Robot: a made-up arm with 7 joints.
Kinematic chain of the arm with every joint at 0, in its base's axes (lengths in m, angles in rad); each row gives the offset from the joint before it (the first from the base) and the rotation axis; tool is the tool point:
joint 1: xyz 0 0 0.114 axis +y
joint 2: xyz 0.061 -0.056 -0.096 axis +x
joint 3: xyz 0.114 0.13 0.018 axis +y
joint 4: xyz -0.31 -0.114 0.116 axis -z
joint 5: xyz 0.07 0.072 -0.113 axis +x
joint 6: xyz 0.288 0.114 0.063 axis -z
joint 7: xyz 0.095 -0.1 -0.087 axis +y
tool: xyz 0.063 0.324 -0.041
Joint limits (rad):
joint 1: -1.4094..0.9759
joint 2: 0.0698..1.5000
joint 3: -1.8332..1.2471
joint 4: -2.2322..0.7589
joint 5: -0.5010..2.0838
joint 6: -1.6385..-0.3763
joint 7: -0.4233..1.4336
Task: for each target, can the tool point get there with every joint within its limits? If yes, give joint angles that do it. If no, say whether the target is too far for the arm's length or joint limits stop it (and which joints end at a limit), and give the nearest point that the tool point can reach.
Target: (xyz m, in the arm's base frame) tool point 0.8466 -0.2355 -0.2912
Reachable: no: joint limits stop it (at a limit: joint 2, joint 3, joint 4, joint 7) | nearest point 0.8034 -0.0948 -0.2705 | short by 0.149 m
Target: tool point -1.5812 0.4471 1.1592
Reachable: no: too far | nearest point -0.6829 0.1240 0.5654 | short by 1.124 m
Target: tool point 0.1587 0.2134 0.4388
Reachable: yes | joints 0.4580 0.4335 0.2172 -0.4817 1.0096 -0.8268 0.8903
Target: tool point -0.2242 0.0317 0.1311
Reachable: yes | joints -0.9419 0.5684 -0.6925 -0.1802 1.5625 -0.9358 1.0308
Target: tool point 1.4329 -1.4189 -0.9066
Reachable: no: too far | nearest point 0.4405 -0.7440 -0.0147 | short by 1.495 m
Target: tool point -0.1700 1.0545 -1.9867
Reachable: no: too far | nearest point -0.0773 0.4141 -0.8417 | short by 1.315 m
